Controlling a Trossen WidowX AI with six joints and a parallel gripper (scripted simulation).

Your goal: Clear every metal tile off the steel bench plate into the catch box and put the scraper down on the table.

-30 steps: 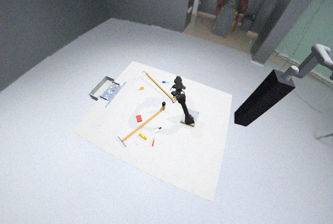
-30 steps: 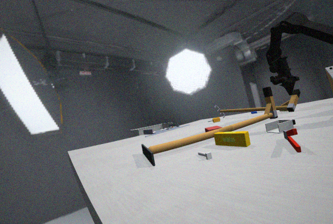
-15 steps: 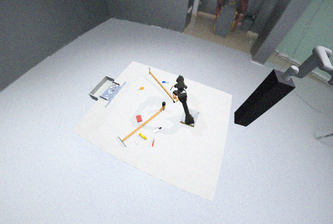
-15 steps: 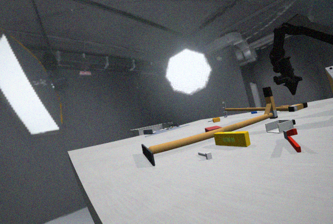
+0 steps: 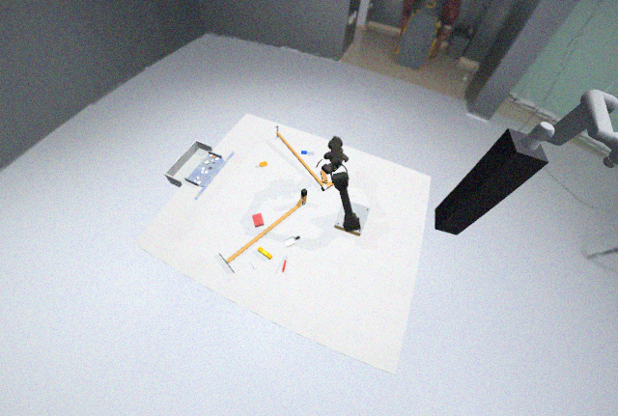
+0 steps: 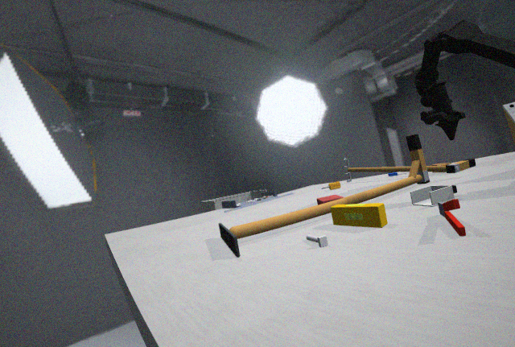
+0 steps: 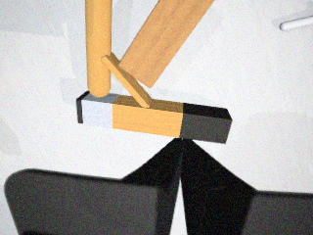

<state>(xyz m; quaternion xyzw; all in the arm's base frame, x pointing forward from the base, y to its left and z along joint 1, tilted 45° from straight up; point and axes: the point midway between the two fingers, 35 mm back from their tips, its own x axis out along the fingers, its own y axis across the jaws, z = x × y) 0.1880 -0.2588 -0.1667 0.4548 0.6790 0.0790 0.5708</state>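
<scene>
Right now the long scraper is 260 mm ahead of my gripper tip, 470 mm to the left of it and 50 mm below it. The rest, counted from my gripper tip: blue piece: 230 mm ahead, 190 mm to the right, 100 mm below; metal bracket: 100 mm ahead, 480 mm to the left, 100 mm below; orange piece: 490 mm ahead, 30 mm to the left, 90 mm below.
</scene>
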